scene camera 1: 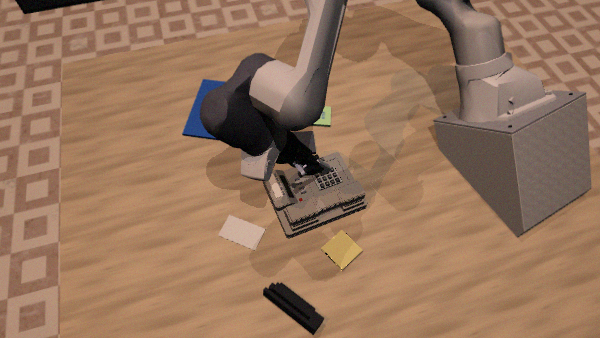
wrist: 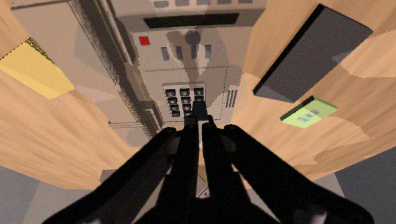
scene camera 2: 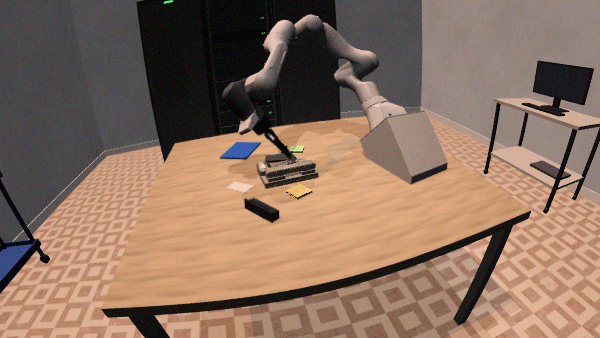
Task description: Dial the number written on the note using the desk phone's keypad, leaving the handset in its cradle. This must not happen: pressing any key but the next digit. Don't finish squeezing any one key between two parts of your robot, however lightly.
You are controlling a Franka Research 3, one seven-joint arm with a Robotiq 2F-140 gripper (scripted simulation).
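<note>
My gripper is at (scene camera 1: 326,170), and you'd find my gripper (wrist: 199,111) in the wrist view too. There's also a white card (scene camera 1: 237,230), but in the wrist view the card is out of frame. Same with a blue book (scene camera 1: 194,128): in the wrist view the book is out of frame.
</note>
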